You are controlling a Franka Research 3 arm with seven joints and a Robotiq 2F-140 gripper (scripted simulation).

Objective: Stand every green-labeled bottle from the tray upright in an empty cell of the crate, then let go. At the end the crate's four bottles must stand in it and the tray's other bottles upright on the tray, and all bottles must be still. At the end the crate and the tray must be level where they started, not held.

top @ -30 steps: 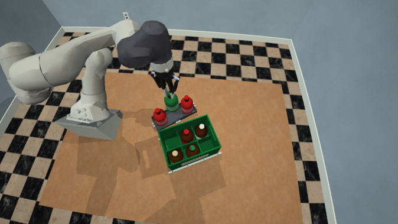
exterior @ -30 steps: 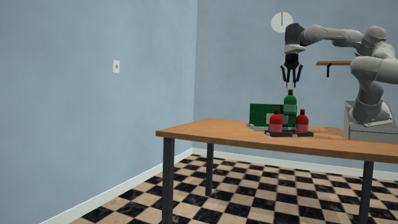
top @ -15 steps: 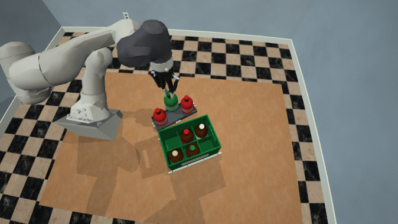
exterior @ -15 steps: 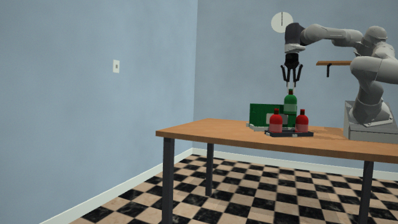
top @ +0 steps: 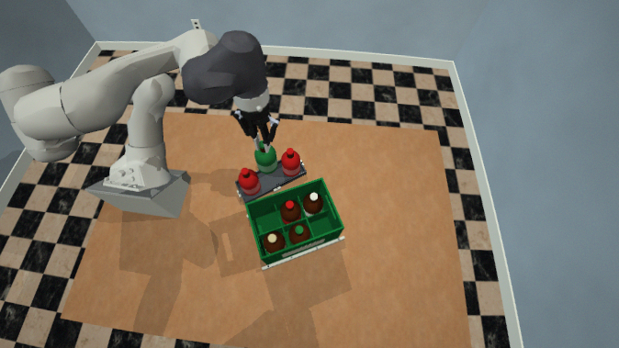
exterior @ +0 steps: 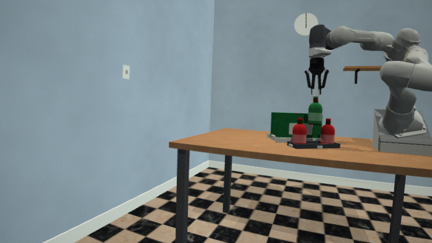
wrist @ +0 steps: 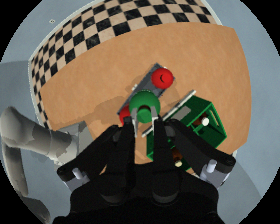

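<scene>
The green-labeled bottle lies 90 mm below my hand. The rest, counted from my hand: green crate: 210 mm below, 200 mm to the right, 100 mm ahead; then dark tray: 280 mm below.
</scene>
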